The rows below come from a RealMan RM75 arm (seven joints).
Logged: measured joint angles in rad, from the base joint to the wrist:
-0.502 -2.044 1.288 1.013 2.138 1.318 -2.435
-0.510 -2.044 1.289 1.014 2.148 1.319 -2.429
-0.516 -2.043 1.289 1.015 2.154 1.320 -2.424
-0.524 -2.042 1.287 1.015 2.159 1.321 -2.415
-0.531 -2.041 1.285 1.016 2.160 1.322 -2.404
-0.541 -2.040 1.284 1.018 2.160 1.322 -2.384
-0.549 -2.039 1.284 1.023 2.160 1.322 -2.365
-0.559 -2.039 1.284 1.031 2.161 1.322 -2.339
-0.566 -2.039 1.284 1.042 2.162 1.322 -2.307
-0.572 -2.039 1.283 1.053 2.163 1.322 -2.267
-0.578 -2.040 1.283 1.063 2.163 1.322 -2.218
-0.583 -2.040 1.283 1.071 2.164 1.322 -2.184
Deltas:
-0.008 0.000 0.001 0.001 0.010 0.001 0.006
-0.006 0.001 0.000 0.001 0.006 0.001 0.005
-0.008 0.001 -0.002 0.000 0.005 0.001 0.009
-0.007 0.001 -0.002 0.001 0.001 0.001 0.011
-0.010 0.001 -0.001 0.002 0.000 0.000 0.020
-0.008 0.001 0.000 0.005 0.000 0.000 0.019
-0.010 0.000 0.000 0.008 0.001 0.000 0.026
-0.007 0.000 0.000 0.011 0.001 0.000 0.032
-0.006 0.000 -0.001 0.011 0.001 0.000 0.040
-0.006 -0.001 0.000 0.010 0.000 0.000 0.049
-0.005 0.000 0.000 0.008 0.001 0.000 0.034

